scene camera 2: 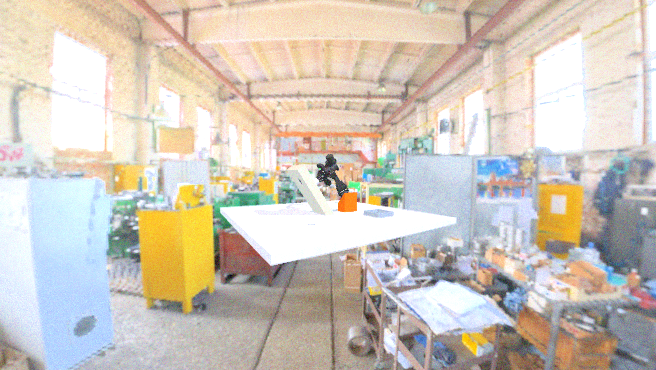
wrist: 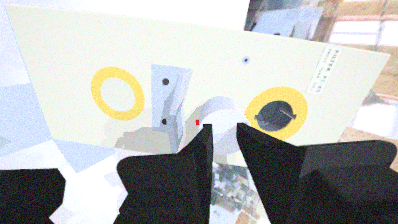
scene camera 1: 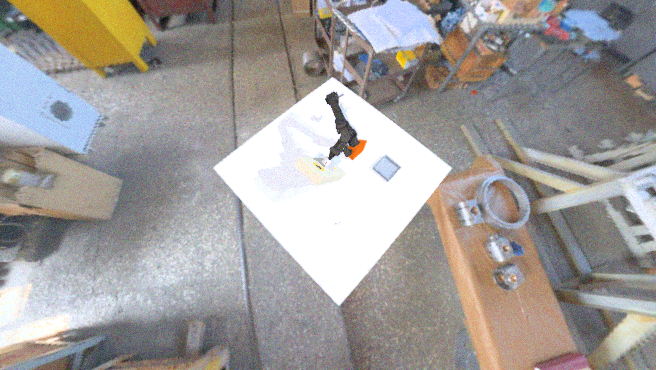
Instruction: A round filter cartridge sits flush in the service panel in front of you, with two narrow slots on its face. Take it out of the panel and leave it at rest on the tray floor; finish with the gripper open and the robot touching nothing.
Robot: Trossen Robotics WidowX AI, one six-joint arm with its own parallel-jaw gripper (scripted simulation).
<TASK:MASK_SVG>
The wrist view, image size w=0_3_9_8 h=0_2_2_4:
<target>my gripper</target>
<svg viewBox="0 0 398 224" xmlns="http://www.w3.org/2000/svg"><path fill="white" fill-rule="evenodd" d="M59 169L0 169L0 224L54 224L50 217L64 203L63 199L67 183ZM212 124L206 124L178 153L124 157L116 164L116 172L127 195L118 210L120 213L117 214L113 224L210 224L214 151ZM237 123L237 142L270 224L398 224L398 172L389 168L397 156L398 148L392 142L387 140L366 140L292 145L243 122Z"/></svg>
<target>round filter cartridge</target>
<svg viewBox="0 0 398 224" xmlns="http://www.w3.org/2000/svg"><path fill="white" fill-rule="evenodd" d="M212 97L203 104L200 111L200 119L196 120L196 125L199 125L198 133L206 124L212 124L213 153L219 155L236 153L240 151L236 138L237 123L243 122L249 126L251 124L233 99L226 96Z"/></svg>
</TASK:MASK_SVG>
